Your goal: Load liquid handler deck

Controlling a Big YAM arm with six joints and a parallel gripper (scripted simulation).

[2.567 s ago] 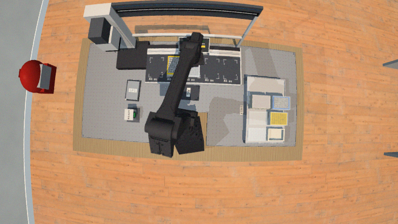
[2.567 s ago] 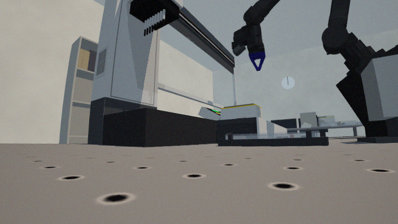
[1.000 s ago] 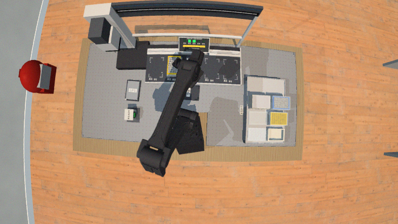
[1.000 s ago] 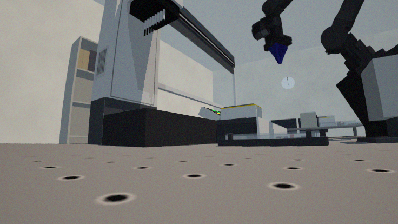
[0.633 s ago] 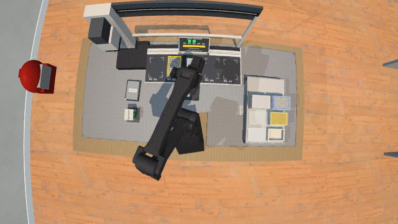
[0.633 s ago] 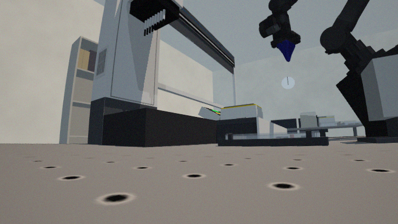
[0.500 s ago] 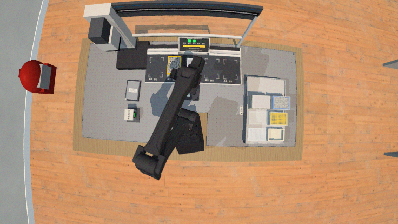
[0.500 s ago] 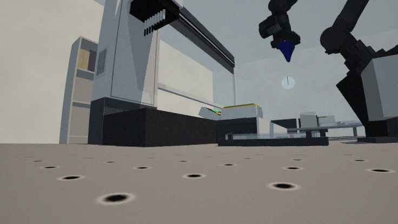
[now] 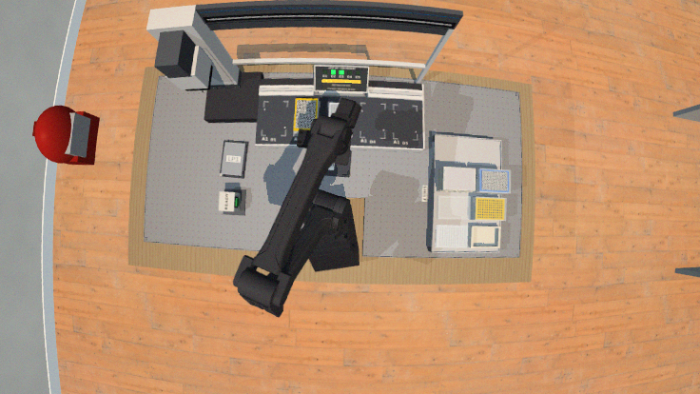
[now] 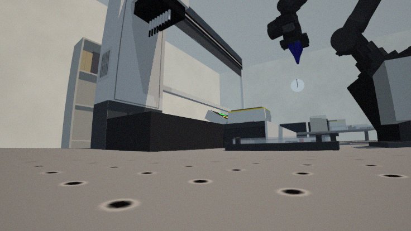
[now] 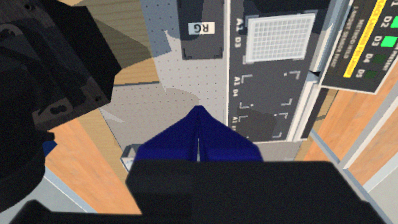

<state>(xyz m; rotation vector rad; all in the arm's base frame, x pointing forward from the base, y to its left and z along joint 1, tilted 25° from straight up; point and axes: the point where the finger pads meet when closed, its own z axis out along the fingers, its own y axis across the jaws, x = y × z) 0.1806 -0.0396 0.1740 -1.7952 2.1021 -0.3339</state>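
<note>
Right now my hand is 38 cm to the right of the ready key, 23 cm above it and 14 cm past it. The rest, counted from my hand: regrip nest RG: 31 cm below, 2 cm to the left, 1 cm ahead; then sample plate: 25 cm below, 17 cm ahead, 1 cm to the right; then yellow tip rack: 21 cm below, 16 cm ahead, 11 cm to the left.
</note>
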